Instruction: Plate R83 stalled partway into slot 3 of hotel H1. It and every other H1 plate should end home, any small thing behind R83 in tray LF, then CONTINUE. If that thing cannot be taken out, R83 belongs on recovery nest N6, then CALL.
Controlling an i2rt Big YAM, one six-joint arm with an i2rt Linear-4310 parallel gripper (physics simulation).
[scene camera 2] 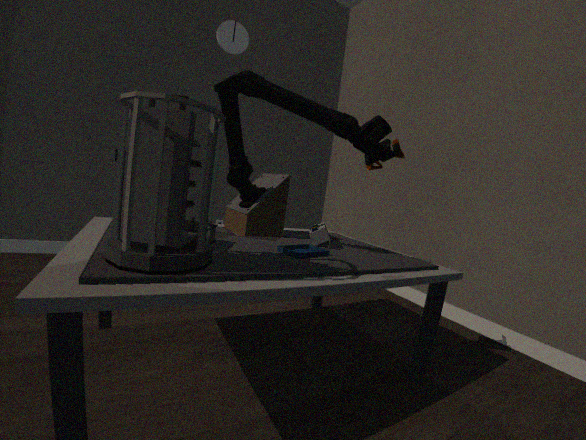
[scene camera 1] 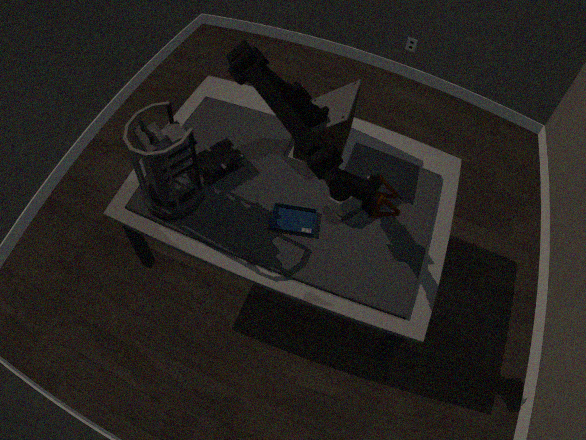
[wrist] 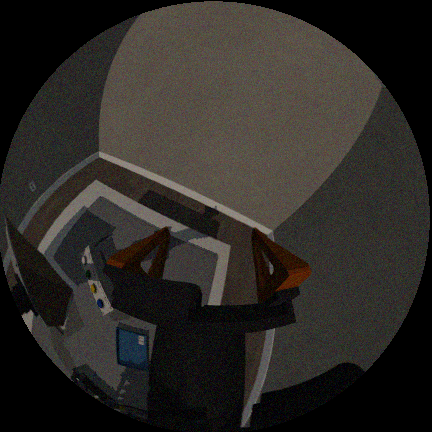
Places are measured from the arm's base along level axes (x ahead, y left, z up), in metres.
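Pixels of known places: gripper, fingertip midpoint: (scene camera 2: 392, 161) (scene camera 1: 398, 204) (wrist: 209, 231); arm's base at its link origin: (scene camera 2: 253, 198) (scene camera 1: 315, 120).
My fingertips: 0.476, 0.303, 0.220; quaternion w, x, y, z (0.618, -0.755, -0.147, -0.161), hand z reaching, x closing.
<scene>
For each thing: its top centre in the pictures, then the offset to it from my fingertips, as dx, dy, dz. Level surfaces: height alone.
- blue tray at its top centre: (scene camera 2: 303, 248) (scene camera 1: 293, 217) (wrist: 130, 351) -0.104, -0.298, -0.355
- white panel at its top centre: (wrist: 92, 277) (scene camera 1: 360, 187) (scene camera 2: 320, 223) -0.251, -0.088, -0.288
- dark low fixture at its top centre: (scene camera 2: 193, 220) (scene camera 1: 217, 153) -0.274, -0.637, -0.296
- table at its surface level: dz -0.385
My gripper (scene camera 1: 399, 206) (scene camera 2: 387, 161) (wrist: 209, 231) is open, with nothing between its orange fingers. It hangs high above the right part of the table, far from the tall cage. The round, tall cage-like rack (scene camera 1: 172, 213) (scene camera 2: 165, 261) stands at the left of the table; short shelf-like ledges show on its right side in scene camera 2. Its labels are unreadable, and I cannot tell which slot is which, where R83 sits or whether a small thing is behind it. A blue tray (scene camera 1: 296, 220) (scene camera 2: 303, 251) (wrist: 132, 348) with a small white label lies mid-table; its name is unreadable.
A wedge-shaped box (scene camera 2: 267, 215) carries the arm's base. A white panel (scene camera 2: 319, 234) (wrist: 91, 282) with coloured buttons stands right of the tray; the arm covers it in scene camera 1. A dark low fixture (scene camera 1: 217, 161) sits beside the cage. The table (scene camera 1: 443, 215) has a pale rim.
</scene>
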